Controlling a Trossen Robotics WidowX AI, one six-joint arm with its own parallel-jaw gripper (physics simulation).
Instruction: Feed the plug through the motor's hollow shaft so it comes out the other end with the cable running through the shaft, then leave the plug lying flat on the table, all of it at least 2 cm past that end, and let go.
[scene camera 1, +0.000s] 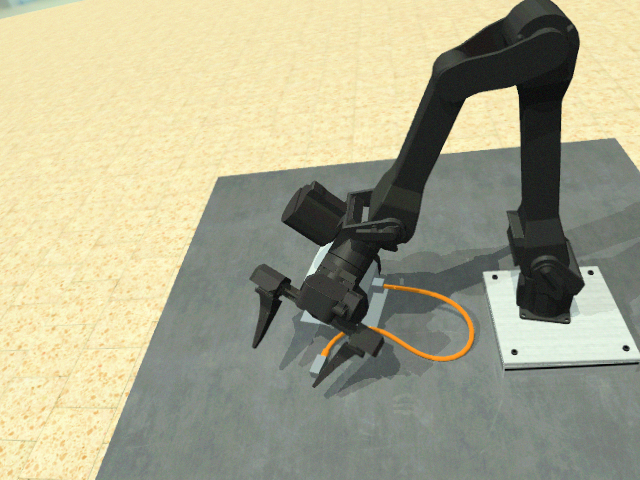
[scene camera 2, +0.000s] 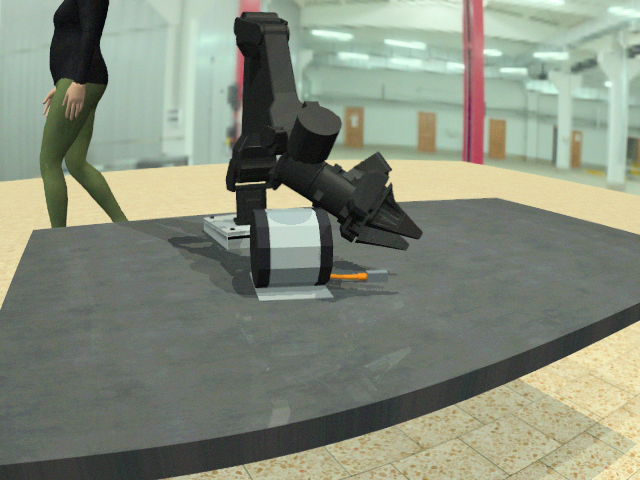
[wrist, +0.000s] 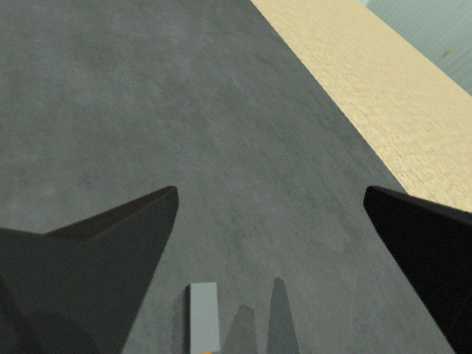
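The motor is a pale cylinder with dark end rings on a light base plate. The arm hides much of it in scene camera 1, and its shaft opening does not show. The grey plug lies low at the table, off the motor's right end in scene camera 2. Its orange cable loops out beside the motor; part is hidden by the gripper. My gripper is open and empty, above the table, its fingertips beyond the plug in the wrist view.
A small grey block holds the cable's other end beside the motor. The arm's pale mounting plate stands beyond the cable loop. The dark table has its edge at upper right in the wrist view.
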